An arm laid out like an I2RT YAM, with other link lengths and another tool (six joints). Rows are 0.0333 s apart.
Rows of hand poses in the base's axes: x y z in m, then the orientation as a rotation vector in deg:
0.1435 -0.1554 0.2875 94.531 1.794 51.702
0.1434 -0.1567 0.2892 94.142 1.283 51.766
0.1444 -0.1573 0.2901 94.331 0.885 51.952
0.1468 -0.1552 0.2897 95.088 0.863 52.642
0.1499 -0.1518 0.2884 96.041 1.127 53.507
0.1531 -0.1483 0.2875 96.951 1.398 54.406
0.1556 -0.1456 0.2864 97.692 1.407 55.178
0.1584 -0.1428 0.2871 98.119 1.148 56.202
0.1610 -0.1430 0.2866 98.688 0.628 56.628
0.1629 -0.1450 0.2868 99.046 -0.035 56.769
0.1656 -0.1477 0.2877 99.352 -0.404 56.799
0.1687 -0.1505 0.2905 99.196 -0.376 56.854
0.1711 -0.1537 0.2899 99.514 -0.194 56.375
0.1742 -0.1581 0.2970 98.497 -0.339 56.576
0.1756 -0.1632 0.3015 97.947 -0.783 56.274
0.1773 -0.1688 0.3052 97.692 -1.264 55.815
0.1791 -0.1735 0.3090 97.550 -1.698 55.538
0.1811 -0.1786 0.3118 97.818 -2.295 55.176
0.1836 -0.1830 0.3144 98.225 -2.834 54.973
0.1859 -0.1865 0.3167 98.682 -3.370 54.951
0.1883 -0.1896 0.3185 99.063 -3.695 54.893
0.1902 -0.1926 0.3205 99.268 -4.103 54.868
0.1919 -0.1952 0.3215 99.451 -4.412 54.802
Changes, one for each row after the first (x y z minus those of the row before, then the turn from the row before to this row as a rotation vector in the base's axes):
-0.0001 -0.0013 0.0017 -0.164 -0.430 -0.350
0.0010 -0.0006 0.0009 0.339 -0.251 -0.089
0.0024 0.0021 -0.0004 0.825 -0.173 0.569
0.0031 0.0034 -0.0013 0.942 -0.068 0.891
0.0032 0.0035 -0.0009 0.911 -0.100 0.905
0.0025 0.0027 -0.0011 0.824 -0.206 0.630
0.0028 0.0028 0.0007 0.702 -0.595 0.548
0.0026 -0.0002 -0.0005 0.775 -0.299 0.063
0.0019 -0.0020 0.0002 0.576 -0.265 -0.241
0.0027 -0.0027 0.0009 0.402 -0.080 -0.137
0.0031 -0.0028 0.0028 -0.132 -0.076 0.013
0.0024 -0.0032 -0.0006 0.101 0.489 -0.096
0.0031 -0.0044 0.0071 -0.785 -0.545 -0.208
0.0014 -0.0051 0.0045 -0.389 -0.213 -0.581
0.0017 -0.0056 0.0037 -0.153 -0.032 -0.628
0.0018 -0.0047 0.0038 -0.030 -0.083 -0.464
0.0020 -0.0051 0.0028 0.368 0.032 -0.516
0.0025 -0.0044 0.0026 0.504 0.008 -0.350
0.0023 -0.0035 0.0023 0.585 -0.086 -0.227
0.0024 -0.0031 0.0018 0.437 0.010 -0.137
0.0019 -0.0030 0.0020 0.320 -0.107 -0.211
0.0017 -0.0026 0.0010 0.258 -0.043 -0.180

